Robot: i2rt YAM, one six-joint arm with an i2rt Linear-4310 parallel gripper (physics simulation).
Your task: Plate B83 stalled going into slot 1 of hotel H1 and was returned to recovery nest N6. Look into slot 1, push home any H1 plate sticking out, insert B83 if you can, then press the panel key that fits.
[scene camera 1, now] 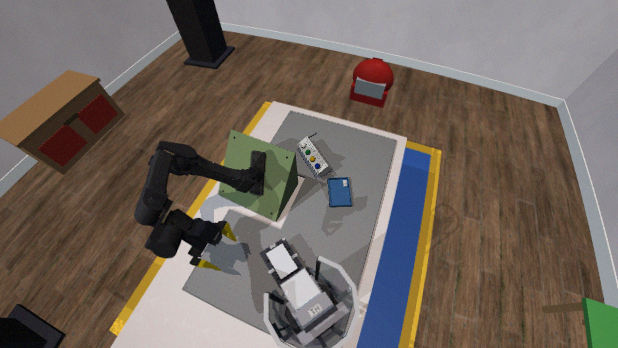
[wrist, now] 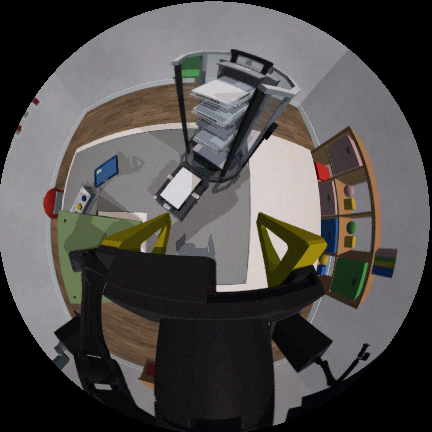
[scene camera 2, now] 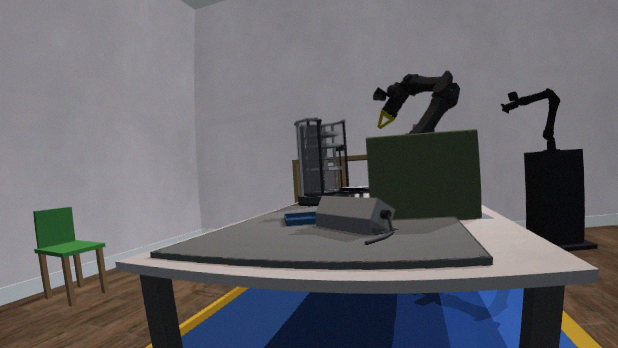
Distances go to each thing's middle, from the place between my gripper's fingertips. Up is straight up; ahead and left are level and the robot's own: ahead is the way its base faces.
Now: hand 28 cm short of the clear plate rack (scene camera 1: 336, 310), 5 cm to the left of it and 12 cm above it.
